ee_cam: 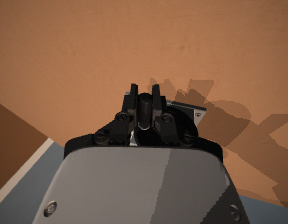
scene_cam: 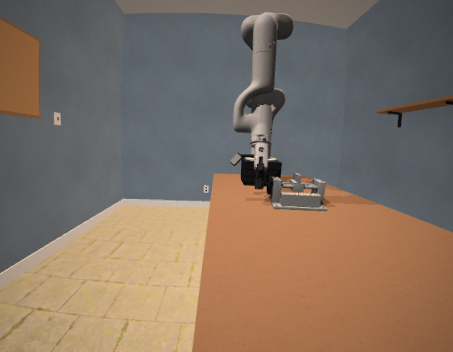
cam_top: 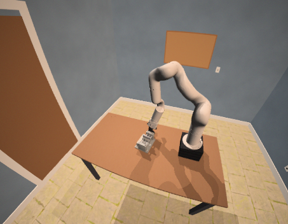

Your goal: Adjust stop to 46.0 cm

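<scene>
My hand is 2 cm to the right of the black handwheel. From my hand the other things lie so: dark round handwheel handle: 1 cm to the left.
</scene>
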